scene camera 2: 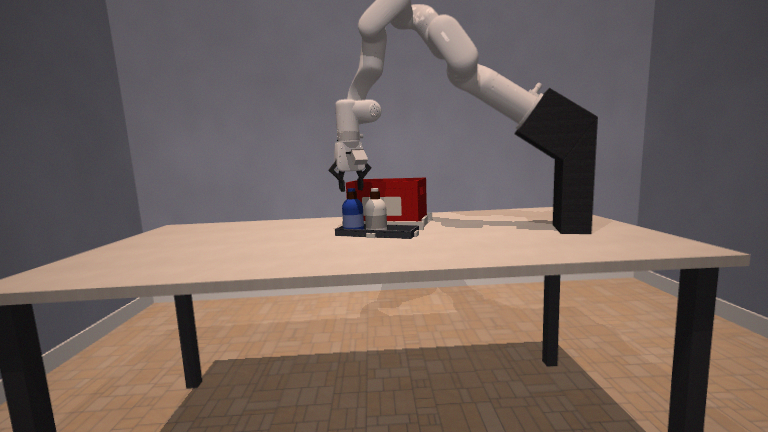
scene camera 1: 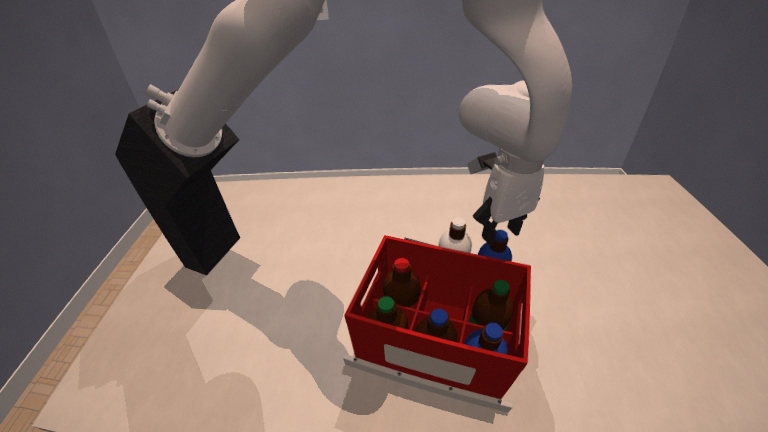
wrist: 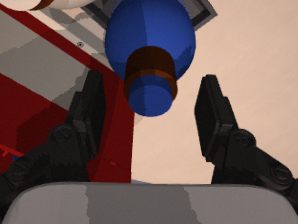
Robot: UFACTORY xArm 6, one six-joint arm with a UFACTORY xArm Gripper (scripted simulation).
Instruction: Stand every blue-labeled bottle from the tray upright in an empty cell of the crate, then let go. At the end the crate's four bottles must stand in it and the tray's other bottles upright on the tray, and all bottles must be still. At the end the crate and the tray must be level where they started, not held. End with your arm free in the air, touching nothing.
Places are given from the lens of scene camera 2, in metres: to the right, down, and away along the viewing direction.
white-labeled bottle (scene camera 2: 375, 209): -0.03, -0.02, 1.21
dark tray (scene camera 2: 393, 231): 0.03, 0.05, 1.19
blue-labeled bottle (scene camera 2: 352, 209): -0.11, -0.02, 1.25
